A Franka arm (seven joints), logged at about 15 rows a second.
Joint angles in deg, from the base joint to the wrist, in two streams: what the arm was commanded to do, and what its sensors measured. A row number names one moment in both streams.
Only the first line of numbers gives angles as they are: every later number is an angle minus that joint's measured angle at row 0.
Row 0, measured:
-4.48, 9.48, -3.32, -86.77, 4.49, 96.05, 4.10
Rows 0 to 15, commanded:
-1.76, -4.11, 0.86, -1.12, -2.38, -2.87, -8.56
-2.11, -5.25, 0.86, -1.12, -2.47, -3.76, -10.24
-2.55, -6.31, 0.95, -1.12, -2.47, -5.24, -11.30
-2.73, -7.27, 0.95, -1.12, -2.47, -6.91, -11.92
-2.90, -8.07, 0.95, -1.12, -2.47, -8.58, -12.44
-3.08, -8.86, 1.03, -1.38, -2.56, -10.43, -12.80
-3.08, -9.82, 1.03, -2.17, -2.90, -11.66, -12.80
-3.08, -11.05, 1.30, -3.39, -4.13, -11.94, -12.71
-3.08, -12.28, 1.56, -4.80, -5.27, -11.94, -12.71
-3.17, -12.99, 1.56, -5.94, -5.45, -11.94, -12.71
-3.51, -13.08, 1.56, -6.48, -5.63, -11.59, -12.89
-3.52, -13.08, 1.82, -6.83, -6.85, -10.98, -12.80
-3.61, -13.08, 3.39, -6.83, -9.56, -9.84, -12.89
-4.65, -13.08, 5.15, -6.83, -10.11, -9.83, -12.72
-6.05, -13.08, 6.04, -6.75, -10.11, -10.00, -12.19
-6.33, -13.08, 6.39, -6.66, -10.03, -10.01, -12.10
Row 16, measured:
-3.57, -11.61, 3.95, -4.88, -8.95, -11.24, -11.45
